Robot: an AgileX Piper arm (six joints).
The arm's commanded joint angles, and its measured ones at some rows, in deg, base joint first. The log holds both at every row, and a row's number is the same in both.
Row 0, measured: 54.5, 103.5, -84.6, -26.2, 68.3, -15.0
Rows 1 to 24, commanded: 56.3, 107.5, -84.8, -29.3, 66.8, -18.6; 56.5, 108.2, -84.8, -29.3, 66.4, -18.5; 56.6, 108.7, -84.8, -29.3, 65.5, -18.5; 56.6, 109.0, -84.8, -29.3, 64.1, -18.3; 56.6, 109.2, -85.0, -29.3, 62.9, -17.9; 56.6, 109.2, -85.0, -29.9, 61.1, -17.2; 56.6, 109.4, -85.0, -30.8, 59.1, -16.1; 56.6, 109.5, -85.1, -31.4, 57.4, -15.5; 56.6, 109.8, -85.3, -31.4, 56.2, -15.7; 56.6, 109.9, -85.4, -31.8, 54.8, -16.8; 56.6, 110.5, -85.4, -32.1, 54.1, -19.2; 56.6, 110.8, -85.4, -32.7, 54.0, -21.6; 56.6, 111.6, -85.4, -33.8, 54.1, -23.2; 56.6, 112.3, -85.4, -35.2, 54.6, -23.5; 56.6, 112.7, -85.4, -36.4, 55.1, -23.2; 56.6, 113.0, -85.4, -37.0, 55.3, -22.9; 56.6, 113.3, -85.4, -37.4, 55.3, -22.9; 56.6, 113.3, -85.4, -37.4, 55.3, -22.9; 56.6, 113.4, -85.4, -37.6, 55.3, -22.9; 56.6, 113.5, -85.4, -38.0, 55.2, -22.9; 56.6, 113.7, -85.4, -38.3, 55.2, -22.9; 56.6, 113.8, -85.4, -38.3, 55.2, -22.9; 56.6, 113.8, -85.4, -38.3, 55.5, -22.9; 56.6, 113.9, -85.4, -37.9, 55.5, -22.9
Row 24, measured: 56.6, 113.7, -85.2, -37.5, 55.0, -22.4
